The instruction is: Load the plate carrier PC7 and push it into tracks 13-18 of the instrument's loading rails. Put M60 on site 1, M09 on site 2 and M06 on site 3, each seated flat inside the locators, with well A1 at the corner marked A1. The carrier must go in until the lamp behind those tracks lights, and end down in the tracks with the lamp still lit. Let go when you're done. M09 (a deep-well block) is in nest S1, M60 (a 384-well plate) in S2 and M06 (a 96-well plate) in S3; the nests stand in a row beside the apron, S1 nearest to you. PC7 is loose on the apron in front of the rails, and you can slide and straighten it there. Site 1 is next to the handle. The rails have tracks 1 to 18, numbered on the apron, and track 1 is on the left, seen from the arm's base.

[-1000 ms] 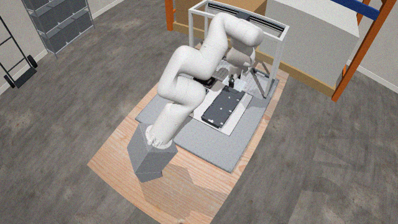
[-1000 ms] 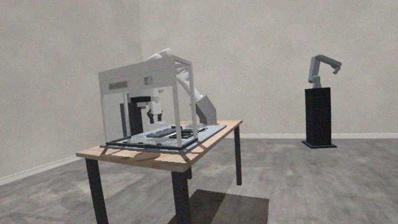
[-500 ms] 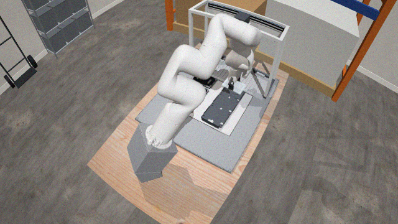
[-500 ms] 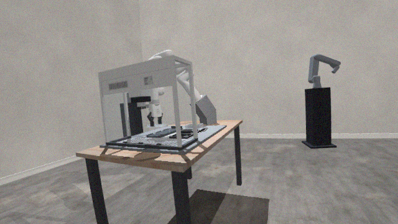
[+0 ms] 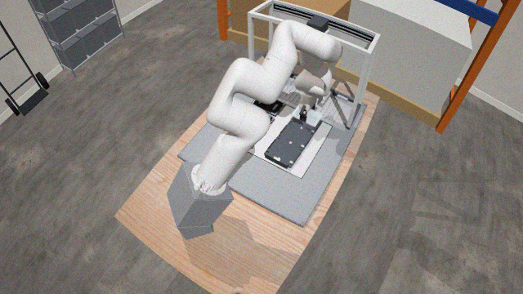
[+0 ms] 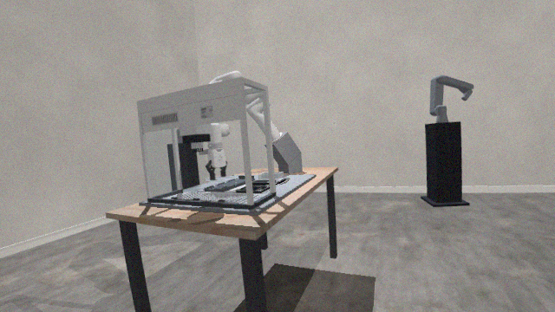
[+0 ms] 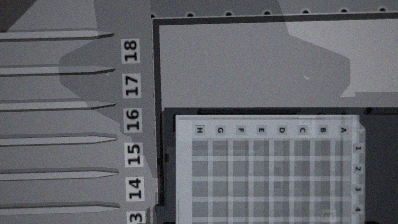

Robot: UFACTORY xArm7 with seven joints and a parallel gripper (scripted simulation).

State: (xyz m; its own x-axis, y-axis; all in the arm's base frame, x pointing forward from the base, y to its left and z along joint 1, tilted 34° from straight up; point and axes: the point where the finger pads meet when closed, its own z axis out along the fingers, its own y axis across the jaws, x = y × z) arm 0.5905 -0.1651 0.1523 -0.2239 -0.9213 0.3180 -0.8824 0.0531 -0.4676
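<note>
The dark plate carrier PC7 lies 10 cm behind my hand, 5 cm below it and 3 cm to the left of it. Round my hand: clear plate (1 cm below); white apron (11 cm to the left, 9 cm behind, 7 cm below); deep-well block M09 (23 cm to the left, 6 cm behind, 5 cm below).
</note>
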